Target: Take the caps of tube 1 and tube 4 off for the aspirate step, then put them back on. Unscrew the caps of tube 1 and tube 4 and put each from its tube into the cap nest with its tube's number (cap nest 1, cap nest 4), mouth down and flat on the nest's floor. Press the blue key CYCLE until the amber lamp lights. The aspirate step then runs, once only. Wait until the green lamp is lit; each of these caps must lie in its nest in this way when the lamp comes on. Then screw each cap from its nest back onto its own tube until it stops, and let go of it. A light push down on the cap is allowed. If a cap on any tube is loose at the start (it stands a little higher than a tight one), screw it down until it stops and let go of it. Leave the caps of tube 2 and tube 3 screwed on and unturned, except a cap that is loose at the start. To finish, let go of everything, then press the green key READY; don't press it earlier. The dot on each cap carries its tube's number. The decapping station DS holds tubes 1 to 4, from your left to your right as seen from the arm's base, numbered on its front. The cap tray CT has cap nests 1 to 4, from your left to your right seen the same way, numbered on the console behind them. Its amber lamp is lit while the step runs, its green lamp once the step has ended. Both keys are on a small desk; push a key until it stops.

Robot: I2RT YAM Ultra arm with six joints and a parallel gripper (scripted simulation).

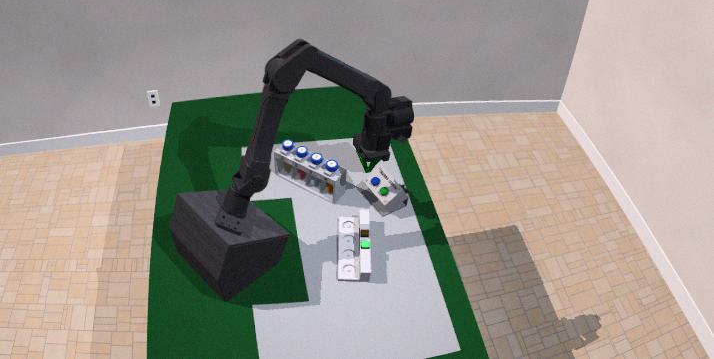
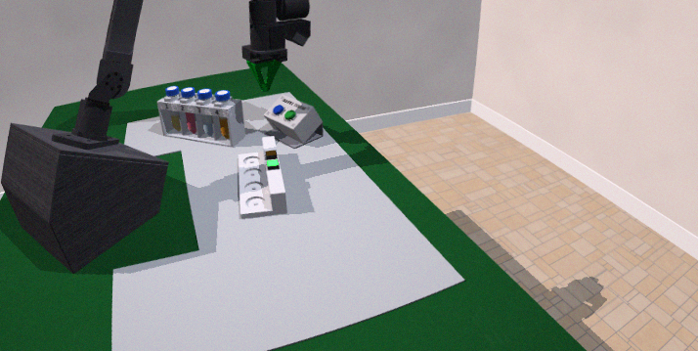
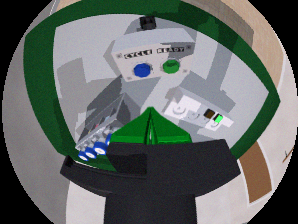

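Right now the green key is 50 mm ahead of my hand, 10 mm to the right of it and 70 mm below it. Also, from my hand: blue key 20 mm ahead, 30 mm to the left, 70 mm below.
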